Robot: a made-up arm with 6 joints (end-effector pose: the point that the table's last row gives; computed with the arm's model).
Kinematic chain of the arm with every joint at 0, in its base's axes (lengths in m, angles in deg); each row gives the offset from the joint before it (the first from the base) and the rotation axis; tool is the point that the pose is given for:
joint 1: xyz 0 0 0.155 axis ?
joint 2: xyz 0 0.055 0 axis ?
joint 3: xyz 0 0 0.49 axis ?
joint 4: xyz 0 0 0.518 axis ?
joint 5: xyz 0 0 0 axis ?
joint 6: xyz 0 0 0.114 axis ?
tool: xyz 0 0 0
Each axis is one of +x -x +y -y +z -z.
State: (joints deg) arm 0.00 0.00 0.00 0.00 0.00 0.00
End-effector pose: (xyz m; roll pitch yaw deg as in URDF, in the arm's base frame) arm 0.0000 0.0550 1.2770 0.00 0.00 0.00
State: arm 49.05 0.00 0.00 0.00 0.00 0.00
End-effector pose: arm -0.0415 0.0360 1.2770 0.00 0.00 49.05
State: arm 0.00 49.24 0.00 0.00 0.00 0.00
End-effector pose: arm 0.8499 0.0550 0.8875 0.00 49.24 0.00
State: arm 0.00 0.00 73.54 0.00 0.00 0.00
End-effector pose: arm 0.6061 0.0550 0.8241 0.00 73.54 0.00
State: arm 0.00 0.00 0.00 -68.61 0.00 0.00
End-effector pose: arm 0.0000 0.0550 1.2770 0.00 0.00 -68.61
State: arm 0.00 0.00 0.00 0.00 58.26 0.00
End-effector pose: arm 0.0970 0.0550 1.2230 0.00 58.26 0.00
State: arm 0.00 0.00 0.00 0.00 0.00 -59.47
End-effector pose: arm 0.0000 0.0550 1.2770 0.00 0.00 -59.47
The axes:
joint 1: +z
joint 2: +y
joint 3: +y
joint 4: +z
joint 5: +y
joint 6: +z

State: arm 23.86 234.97 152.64 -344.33 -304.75 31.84
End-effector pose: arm -0.0792 0.0528 0.3485 77.50 50.22 117.14
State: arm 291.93 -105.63 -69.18 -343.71 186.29 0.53
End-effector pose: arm -0.1377 0.4799 -0.3811 -1.38 11.28 -84.05
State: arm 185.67 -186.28 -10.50 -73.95 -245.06 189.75
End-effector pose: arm -0.1655 0.0281 -0.7902 52.13 57.33 129.92
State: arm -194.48 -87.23 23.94 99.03 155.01 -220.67
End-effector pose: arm 0.8102 -0.3152 0.3583 123.31 31.82 -57.22
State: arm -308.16 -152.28 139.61 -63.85 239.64 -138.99
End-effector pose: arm -0.3420 -0.2033 0.1609 147.18 46.68 -61.14
